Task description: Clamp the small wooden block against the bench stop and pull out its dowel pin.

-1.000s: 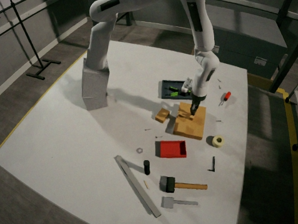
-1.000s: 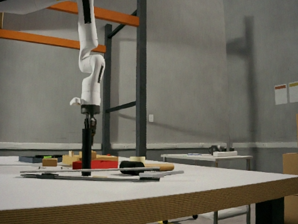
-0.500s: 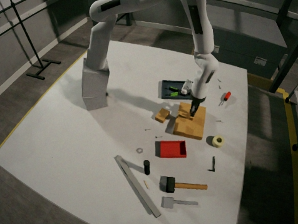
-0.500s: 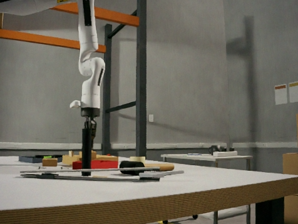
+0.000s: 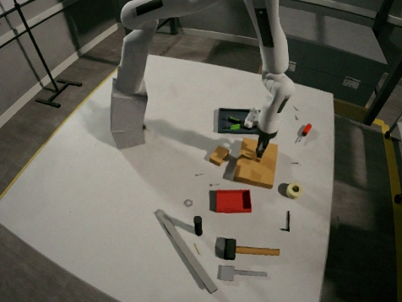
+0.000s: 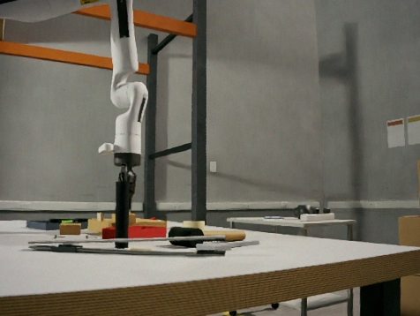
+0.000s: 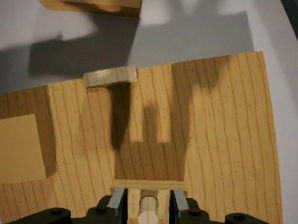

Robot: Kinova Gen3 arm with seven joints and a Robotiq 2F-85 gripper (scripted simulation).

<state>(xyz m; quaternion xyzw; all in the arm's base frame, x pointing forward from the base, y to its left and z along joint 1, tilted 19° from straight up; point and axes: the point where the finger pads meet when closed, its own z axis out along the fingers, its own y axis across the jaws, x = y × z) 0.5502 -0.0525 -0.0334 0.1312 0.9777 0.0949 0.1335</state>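
Right now my hand is 20 mm above the dowel pin. From my hand the other things lie so: pale wooden block: 30 mm below; then wooden bench board: 10 mm behind, 10 mm to the right, 50 mm below; then tan wooden block: 160 mm behind, 10 mm to the right, 60 mm below.
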